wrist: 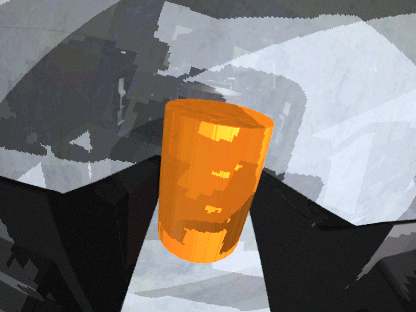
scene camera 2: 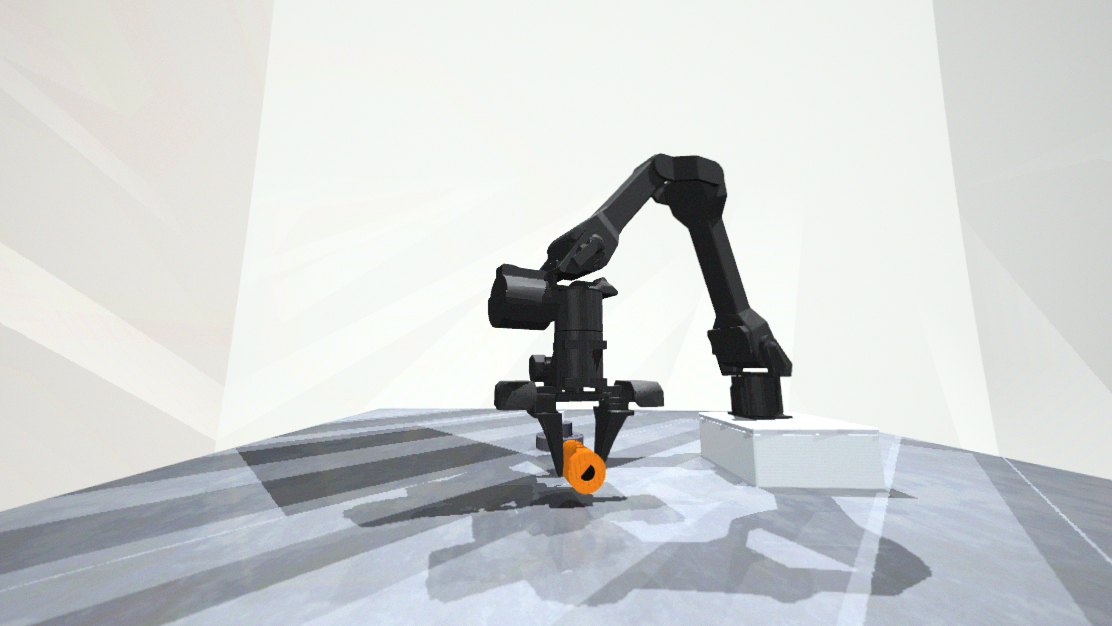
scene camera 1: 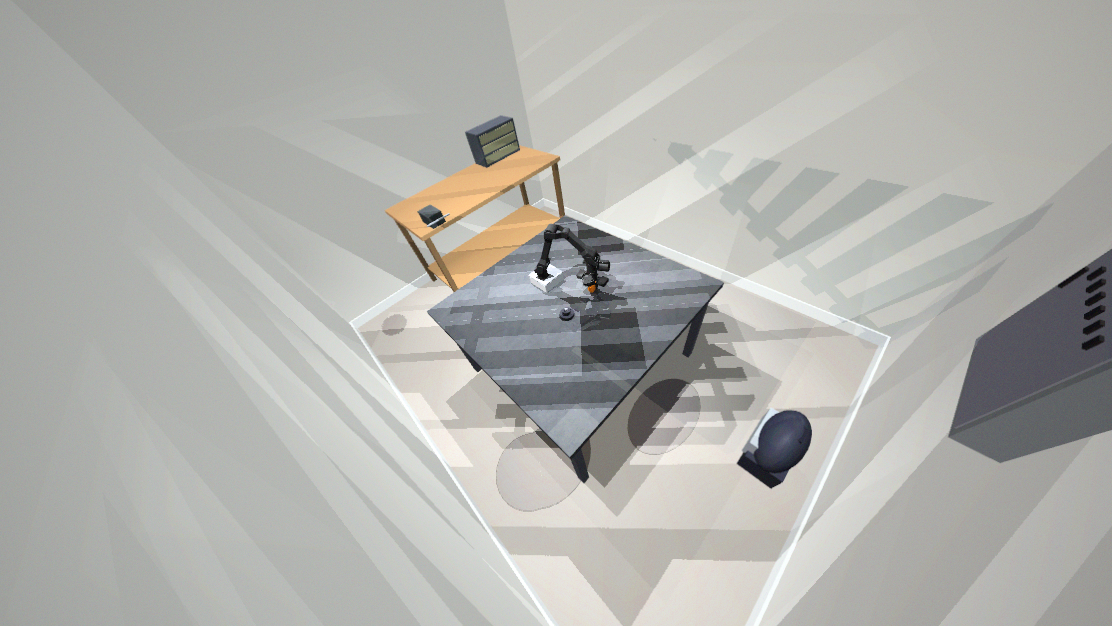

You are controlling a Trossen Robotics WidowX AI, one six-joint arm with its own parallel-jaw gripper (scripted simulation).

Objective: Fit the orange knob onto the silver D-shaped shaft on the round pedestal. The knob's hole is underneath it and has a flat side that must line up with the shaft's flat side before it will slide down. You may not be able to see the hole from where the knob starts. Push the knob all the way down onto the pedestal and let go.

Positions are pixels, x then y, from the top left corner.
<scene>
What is my gripper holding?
An orange knob.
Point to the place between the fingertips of my gripper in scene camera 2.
579, 474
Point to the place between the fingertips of my gripper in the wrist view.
At 207, 171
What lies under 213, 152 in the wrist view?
An orange knob.
</scene>
